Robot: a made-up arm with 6 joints.
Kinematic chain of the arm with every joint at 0, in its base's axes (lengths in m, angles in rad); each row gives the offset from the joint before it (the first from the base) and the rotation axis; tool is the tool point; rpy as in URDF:
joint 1: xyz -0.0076 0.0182 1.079 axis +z
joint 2: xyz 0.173 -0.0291 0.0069 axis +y
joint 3: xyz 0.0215 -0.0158 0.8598 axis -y
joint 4: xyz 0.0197 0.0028 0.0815 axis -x
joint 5: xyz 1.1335 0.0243 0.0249 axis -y
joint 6: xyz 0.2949 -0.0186 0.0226 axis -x
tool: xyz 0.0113 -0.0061 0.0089 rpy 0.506 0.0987 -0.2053
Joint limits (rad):
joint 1: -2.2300..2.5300
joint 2: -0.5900..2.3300
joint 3: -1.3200..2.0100
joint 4: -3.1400..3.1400
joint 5: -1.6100..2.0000
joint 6: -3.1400..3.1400
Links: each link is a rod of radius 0.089 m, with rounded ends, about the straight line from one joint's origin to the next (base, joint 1, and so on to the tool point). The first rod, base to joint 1, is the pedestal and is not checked.
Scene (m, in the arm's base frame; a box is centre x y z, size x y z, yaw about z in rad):
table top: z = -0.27
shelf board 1: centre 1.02 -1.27 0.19 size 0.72 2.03 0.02 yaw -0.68
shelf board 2: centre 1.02 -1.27 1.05 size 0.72 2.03 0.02 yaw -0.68
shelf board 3: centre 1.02 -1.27 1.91 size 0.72 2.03 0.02 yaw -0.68
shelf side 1: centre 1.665 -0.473 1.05 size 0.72 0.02 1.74 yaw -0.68
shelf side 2: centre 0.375 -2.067 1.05 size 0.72 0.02 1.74 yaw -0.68
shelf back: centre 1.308 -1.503 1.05 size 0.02 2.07 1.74 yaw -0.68
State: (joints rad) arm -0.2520 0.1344 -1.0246 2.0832 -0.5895 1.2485
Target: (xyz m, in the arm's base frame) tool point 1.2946 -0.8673 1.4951
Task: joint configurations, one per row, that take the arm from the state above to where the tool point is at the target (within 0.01 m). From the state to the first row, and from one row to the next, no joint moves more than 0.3 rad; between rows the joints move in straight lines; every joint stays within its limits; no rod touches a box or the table.
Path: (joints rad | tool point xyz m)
1: -0.2507 -0.1071 -1.0145 2.0659 -0.8452 1.2544 | 0.9833 -0.4517 0.9532
2: -0.2495 -0.3485 -1.0045 2.0486 -1.1009 1.2602 | 0.9506 -0.4897 1.2377
3: -0.2482 -0.5900 -0.9944 2.0314 -1.3566 1.2661 | 0.8281 -0.4901 1.4951
4: -0.3305 -0.3856 -0.7953 2.0636 -1.1163 1.2595 | 0.9960 -0.5971 1.5341
5: -0.4128 -0.1813 -0.5962 2.0958 -0.8760 1.2530 | 1.1553 -0.7236 1.5342
6: -0.4951 0.0231 -0.3971 2.1279 -0.6357 1.2465 | 1.2946 -0.8672 1.4950

